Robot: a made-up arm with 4 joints.
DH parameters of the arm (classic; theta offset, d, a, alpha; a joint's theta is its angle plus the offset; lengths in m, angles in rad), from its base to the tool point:
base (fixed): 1.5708 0.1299 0 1.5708
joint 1: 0 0.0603 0.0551 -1.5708
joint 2: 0 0.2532 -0.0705 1.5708
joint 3: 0 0.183 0.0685 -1.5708
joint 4: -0.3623 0 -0.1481 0
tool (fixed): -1.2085 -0.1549 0 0
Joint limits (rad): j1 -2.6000..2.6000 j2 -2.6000..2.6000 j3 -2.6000..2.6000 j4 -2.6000..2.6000
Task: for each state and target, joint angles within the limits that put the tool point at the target. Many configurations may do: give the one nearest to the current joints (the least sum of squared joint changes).
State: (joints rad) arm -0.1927 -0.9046 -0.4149 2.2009
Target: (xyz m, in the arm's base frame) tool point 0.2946 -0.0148 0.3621
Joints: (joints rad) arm -0.8444 -1.0763 0.3118 2.3021
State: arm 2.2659 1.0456 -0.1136 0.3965
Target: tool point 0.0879 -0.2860 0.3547
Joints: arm 2.2057 1.8727 0.0299 1.0236
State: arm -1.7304 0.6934 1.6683 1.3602
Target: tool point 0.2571 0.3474 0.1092
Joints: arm -0.7713 0.4942 1.7221 1.0079
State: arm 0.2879 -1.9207 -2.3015 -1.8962
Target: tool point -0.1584 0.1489 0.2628
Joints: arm 0.1263 -2.2869 -1.6484 -1.8122
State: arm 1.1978 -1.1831 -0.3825 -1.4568
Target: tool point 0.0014 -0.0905 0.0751
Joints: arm 1.5694 -0.7750 -0.7199 -1.2202
